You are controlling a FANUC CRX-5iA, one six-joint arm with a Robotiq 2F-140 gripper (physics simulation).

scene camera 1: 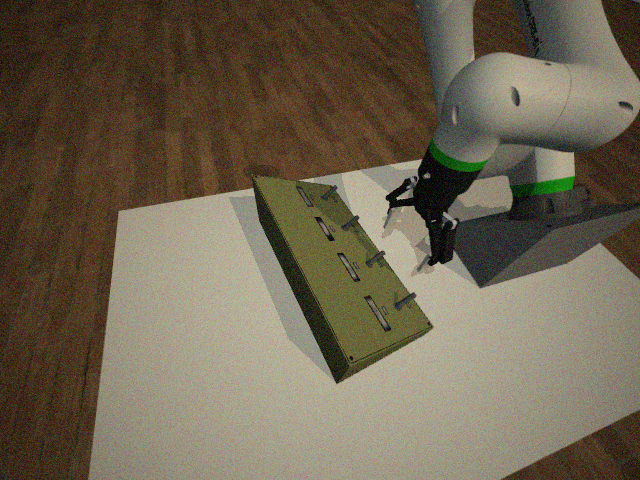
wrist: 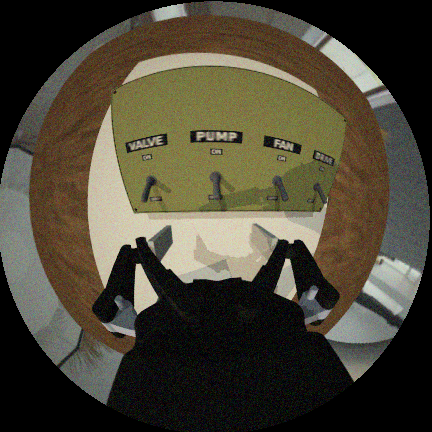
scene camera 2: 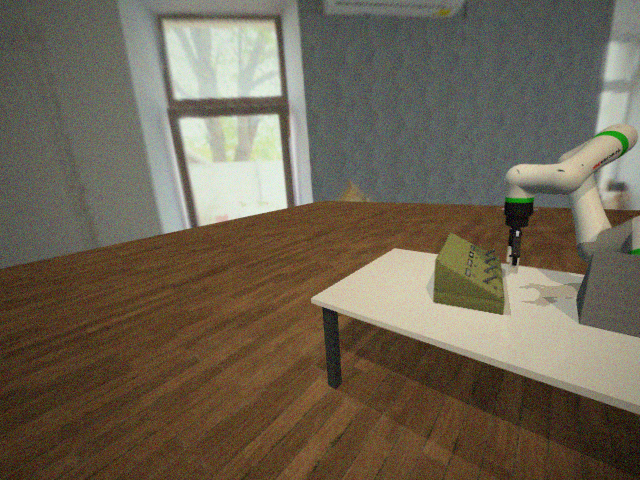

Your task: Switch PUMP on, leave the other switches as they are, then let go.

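Pixels of known places: gripper, fingertip midpoint: (scene camera 1: 404,246) (wrist: 211,233) (scene camera 2: 511,267); arm's base, origin of the base link: (scene camera 1: 542,215).
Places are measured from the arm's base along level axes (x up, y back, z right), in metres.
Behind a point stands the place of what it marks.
A green sloped switch panel (scene camera 1: 305,258) {y -0.636, x 0.020, z 0.042 m} (scene camera 2: 460,284) {y -0.535, x -0.058, z -0.171 m} (wrist: 215,100) {y -0.591, x -0.002, z 0.012 m} stands on the table. In the wrist view its labels read VALVE, PUMP, FAN and DRIVE, the last small and blurred. The PUMP switch (scene camera 1: 375,258) {y -0.463, x -0.042, z 0.029 m} (wrist: 216,186) {y -0.457, x -0.036, z 0.031 m} points down, away from its ON mark, over a lower mark too blurred to read. The VALVE switch (scene camera 1: 405,301) {y -0.447, x -0.042, z -0.091 m} (wrist: 148,189) {y -0.443, x -0.041, z -0.082 m}, FAN switch (scene camera 1: 349,222) {y -0.480, x -0.042, z 0.149 m} (wrist: 281,188) {y -0.474, x -0.039, z 0.147 m} and DRIVE switch (scene camera 1: 329,192) {y -0.493, x -0.042, z 0.266 m} (wrist: 320,193) {y -0.489, x -0.043, z 0.264 m} also point down. My gripper (scene camera 1: 405,243) {y -0.385, x -0.028, z 0.032 m} (scene camera 2: 512,262) {y -0.385, x -0.028, z 0.032 m} (wrist: 211,233) {y -0.385, x -0.028, z 0.032 m} is open and empty, off the panel's lower edge, touching no switch.
The white table (scene camera 1: 206,413) {y -0.900, x -0.158, z -0.147 m} (scene camera 2: 382,289) {y -0.869, x -0.158, z -0.172 m} carries the panel. A grey block (scene camera 1: 522,253) {y -0.166, x 0.020, z -0.087 m} (scene camera 2: 610,294) {y -0.108, x -0.031, z -0.091 m} under the arm's base stands on the robot's side. The arm's shadow falls across the FAN and DRIVE end of the panel. Wooden floor surrounds the table.
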